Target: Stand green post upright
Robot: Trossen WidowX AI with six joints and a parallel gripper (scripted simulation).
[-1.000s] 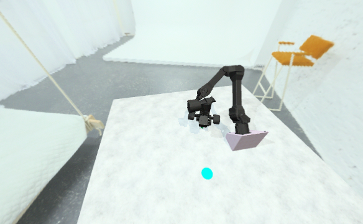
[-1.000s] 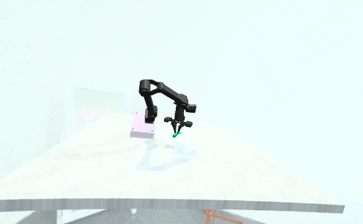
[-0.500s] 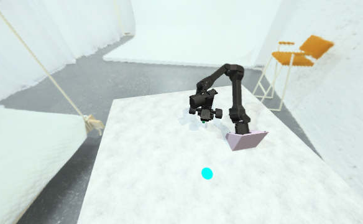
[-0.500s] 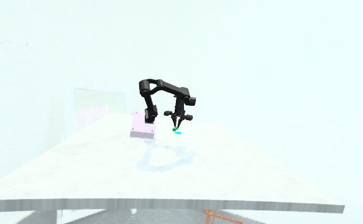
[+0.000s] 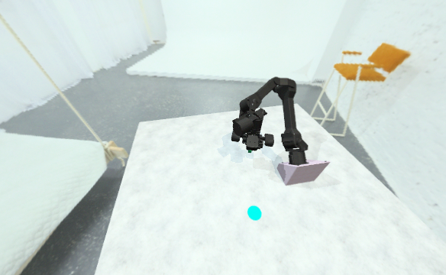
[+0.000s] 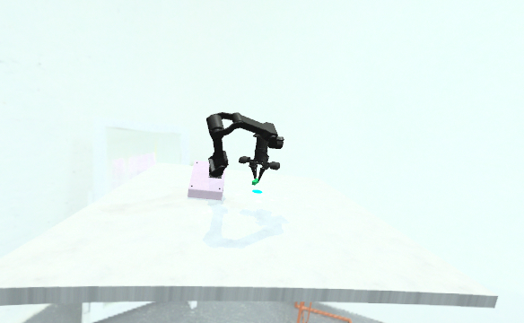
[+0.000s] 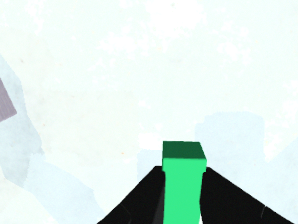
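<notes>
Right now the cyan circle is 4 cm ahead of my gripper tip, 25 cm to the left of it and 13 cm below it. From my gripper tip the other things lie so: green post 1 cm behind, 2 cm to the right.
</notes>
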